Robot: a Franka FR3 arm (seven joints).
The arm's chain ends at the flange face. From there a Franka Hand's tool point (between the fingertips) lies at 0.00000 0.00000 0.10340 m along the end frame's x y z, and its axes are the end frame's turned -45 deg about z.
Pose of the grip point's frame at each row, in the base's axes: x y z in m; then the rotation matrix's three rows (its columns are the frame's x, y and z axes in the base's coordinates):
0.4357, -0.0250, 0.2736; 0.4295, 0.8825, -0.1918; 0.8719, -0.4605, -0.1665; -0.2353, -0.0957, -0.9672
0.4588, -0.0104, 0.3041; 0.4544, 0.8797, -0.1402; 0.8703, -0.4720, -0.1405; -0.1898, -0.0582, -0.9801
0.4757, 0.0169, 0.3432; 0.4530, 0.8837, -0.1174; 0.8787, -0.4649, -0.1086; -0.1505, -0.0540, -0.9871
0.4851, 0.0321, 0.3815; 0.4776, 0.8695, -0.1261; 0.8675, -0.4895, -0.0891; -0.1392, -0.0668, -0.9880
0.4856, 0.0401, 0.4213; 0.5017, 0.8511, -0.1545; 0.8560, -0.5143, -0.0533; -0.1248, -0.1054, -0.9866
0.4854, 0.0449, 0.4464; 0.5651, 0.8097, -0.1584; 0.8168, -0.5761, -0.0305; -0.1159, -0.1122, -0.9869
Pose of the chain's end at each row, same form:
0.4555, -0.0078, 0.3736; 0.9277, 0.3203, -0.1918; 0.2909, -0.9421, -0.1665; -0.2341, 0.0987, -0.9672
0.4733, 0.0041, 0.4054; 0.9434, 0.3007, -0.1402; 0.2816, -0.9491, -0.1405; -0.1754, 0.0931, -0.9801
0.4878, 0.0281, 0.4453; 0.9452, 0.3046, -0.1174; 0.2926, -0.9501, -0.1086; -0.1446, 0.0682, -0.9871
0.4981, 0.0413, 0.4837; 0.9525, 0.2771, -0.1261; 0.2673, -0.9595, -0.0891; -0.1457, 0.0512, -0.9880
0.5016, 0.0456, 0.5233; 0.9566, 0.2471, -0.1545; 0.2416, -0.9689, -0.0533; -0.1628, 0.0137, -0.9866
0.5018, 0.0481, 0.5484; 0.9721, 0.1730, -0.1584; 0.1702, -0.9849, -0.0305; -0.1613, 0.0026, -0.9869

